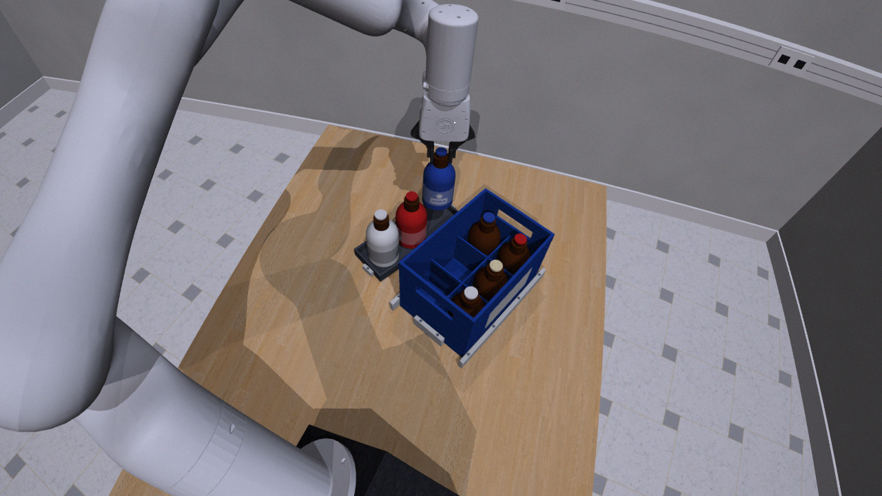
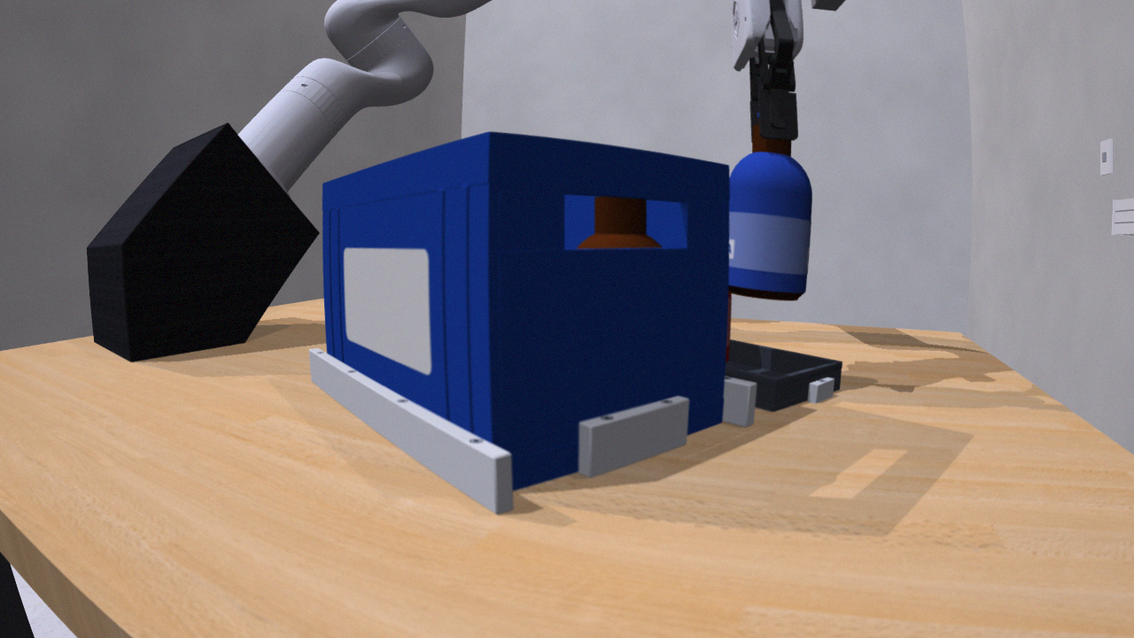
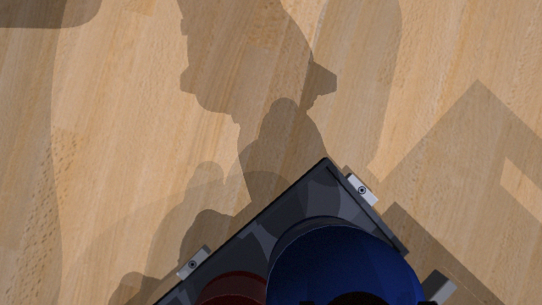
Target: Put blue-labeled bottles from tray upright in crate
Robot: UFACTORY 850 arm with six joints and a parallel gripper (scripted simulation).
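Now: hand 70 mm above the blue-labeled bottle. From my hand the other things lie so: white-labeled bottle: 150 mm behind, 90 mm to the left, 140 mm below; then tray: 80 mm behind, 40 mm to the left, 220 mm below; then red-labeled bottle: 80 mm behind, 40 mm to the left, 140 mm below.
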